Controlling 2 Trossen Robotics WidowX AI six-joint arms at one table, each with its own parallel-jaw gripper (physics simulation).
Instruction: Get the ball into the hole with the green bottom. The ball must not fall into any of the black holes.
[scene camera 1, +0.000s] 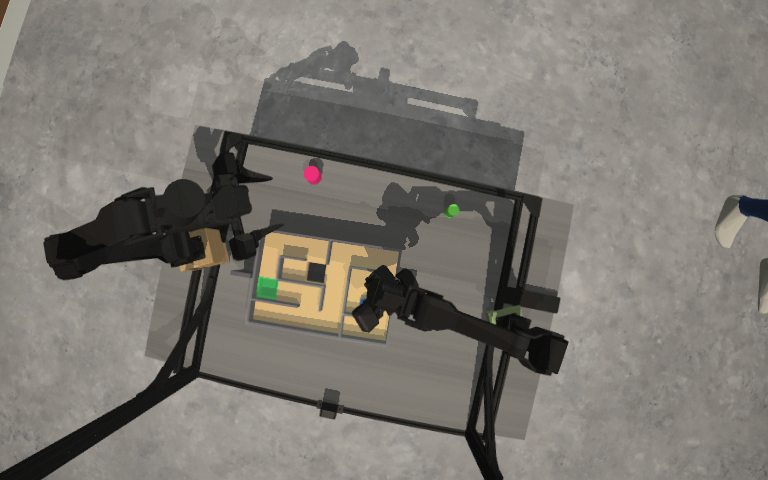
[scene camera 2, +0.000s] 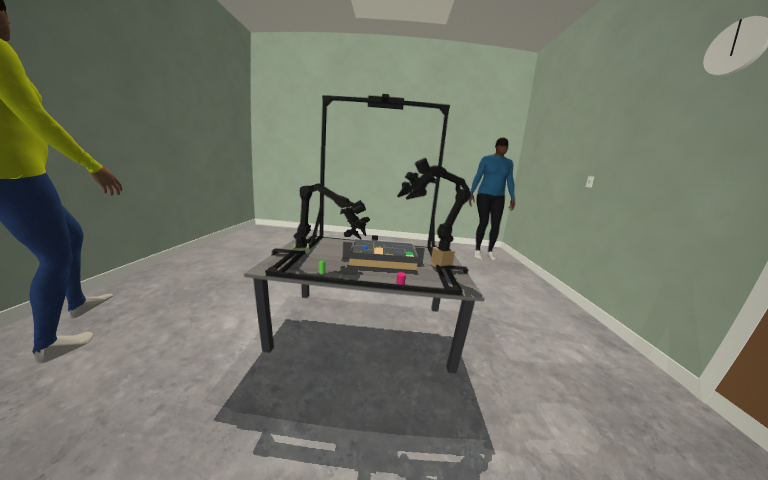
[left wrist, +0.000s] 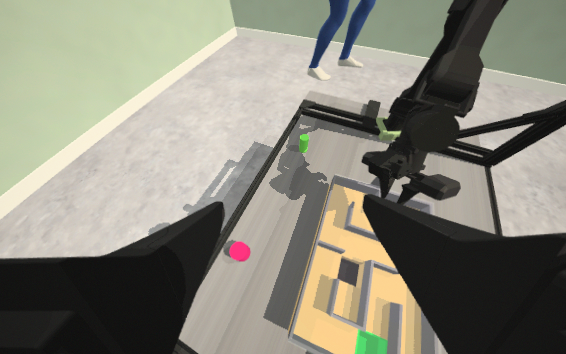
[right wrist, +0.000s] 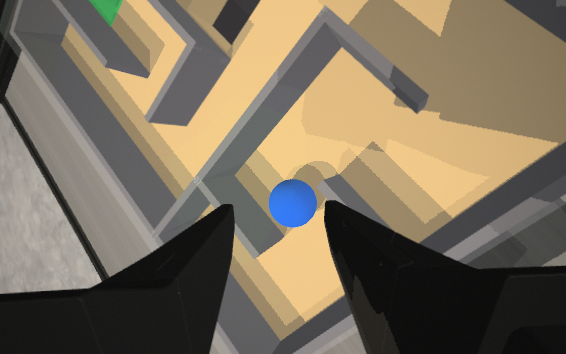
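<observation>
The maze box (scene camera 1: 333, 288) (scene camera 2: 382, 263) (left wrist: 332, 227) (right wrist: 300, 275) has a tan floor and grey walls. The blue ball (scene camera 1: 363, 302) (scene camera 2: 365, 247) (right wrist: 292, 203) is in the maze; in the right wrist view it lies between the ends of two inner walls. My right gripper (scene camera 1: 379, 302) (scene camera 2: 360, 233) (left wrist: 389, 202) (right wrist: 279, 212) is partly open above the maze, its fingertips on either side of the ball in its wrist view, not gripping it. The green-bottomed hole (scene camera 1: 267, 288) (scene camera 2: 408, 254) (left wrist: 371, 343) (right wrist: 106, 7) and a black hole (scene camera 1: 316, 272) (left wrist: 349, 271) (right wrist: 235, 20) show. My left gripper (scene camera 1: 276, 202) (scene camera 2: 404, 195) (left wrist: 293, 204) is wide open, empty and high.
A pink cylinder (scene camera 1: 312, 174) (scene camera 2: 400, 278) (left wrist: 240, 251) and a green cylinder (scene camera 1: 451, 210) (scene camera 2: 322, 267) (left wrist: 304, 143) stand on the table beyond the maze in scene camera 1. A wooden block (scene camera 1: 216, 249) (scene camera 2: 442, 256) is by the left arm's base. A black frame (scene camera 1: 362, 160) edges the table.
</observation>
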